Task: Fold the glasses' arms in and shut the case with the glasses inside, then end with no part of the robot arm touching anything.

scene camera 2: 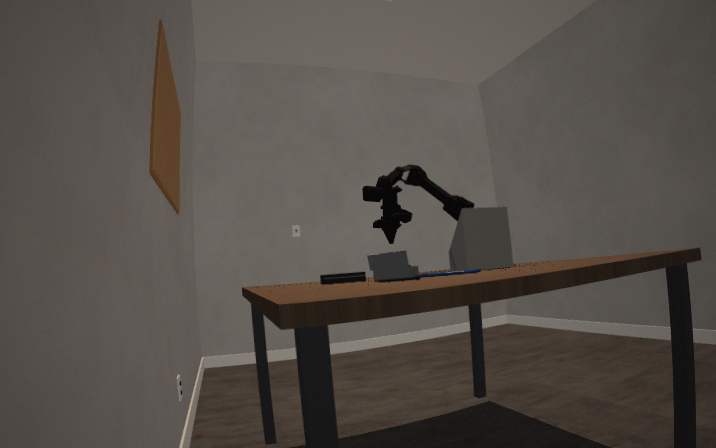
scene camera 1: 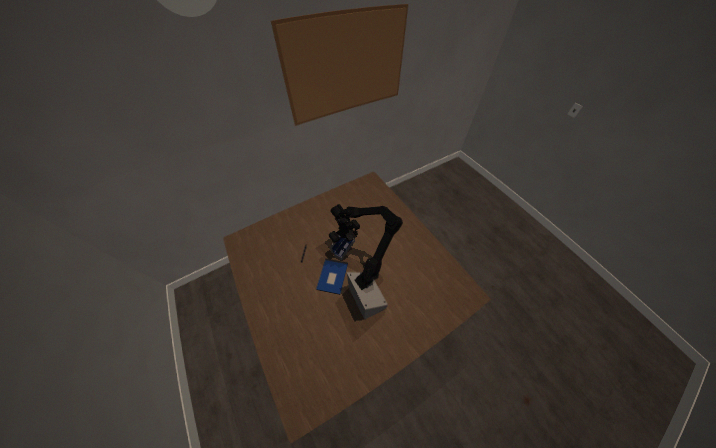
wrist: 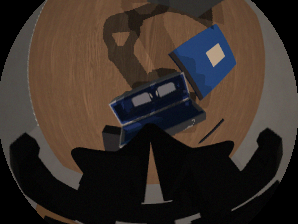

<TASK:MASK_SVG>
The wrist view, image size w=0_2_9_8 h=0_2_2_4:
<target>gripper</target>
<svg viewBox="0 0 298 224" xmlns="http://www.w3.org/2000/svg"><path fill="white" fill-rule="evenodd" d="M44 217L44 220L49 224L68 224L48 216ZM10 145L10 166L23 193L45 209L73 221L77 220L83 224L116 224L116 221L139 224L175 224L174 220L200 213L201 217L192 220L190 224L248 224L272 197L280 184L278 180L260 196L257 195L251 201L233 211L232 209L252 198L275 177L283 156L282 138L268 127L260 132L256 140L259 147L244 169L240 171L229 157L234 148L233 141L228 140L192 148L176 140L156 124L146 123L126 145L117 151L94 150L83 147L72 149L72 158L83 172L79 182L80 185L78 190L56 179L38 157L40 147L36 139L24 133ZM150 144L163 200L172 200L172 202L142 204L145 201Z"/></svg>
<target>blue notebook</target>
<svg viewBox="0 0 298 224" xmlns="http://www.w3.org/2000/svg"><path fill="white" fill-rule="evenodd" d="M217 24L195 35L168 54L181 72L184 72L186 79L200 101L237 64L231 48Z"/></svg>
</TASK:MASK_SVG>
